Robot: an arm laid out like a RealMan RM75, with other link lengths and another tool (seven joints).
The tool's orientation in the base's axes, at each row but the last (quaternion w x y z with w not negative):
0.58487 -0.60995 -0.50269 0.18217
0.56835 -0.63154 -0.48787 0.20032
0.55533 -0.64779 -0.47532 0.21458
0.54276 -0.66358 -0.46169 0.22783
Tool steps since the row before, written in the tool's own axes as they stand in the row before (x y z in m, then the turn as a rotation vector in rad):
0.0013 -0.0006 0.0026 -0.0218 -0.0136 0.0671
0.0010 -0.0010 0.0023 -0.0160 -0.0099 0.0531
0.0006 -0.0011 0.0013 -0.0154 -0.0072 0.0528
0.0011 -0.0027 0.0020 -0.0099 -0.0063 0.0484
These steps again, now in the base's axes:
-0.0018 0.0023 0.0004 -0.0691 0.0150 -0.0125
-0.0018 0.0019 0.0006 -0.0538 0.0130 -0.0103
-0.0012 0.0011 0.0008 -0.0523 0.0136 -0.0126
-0.0021 0.0019 0.0021 -0.0458 0.0161 -0.0110

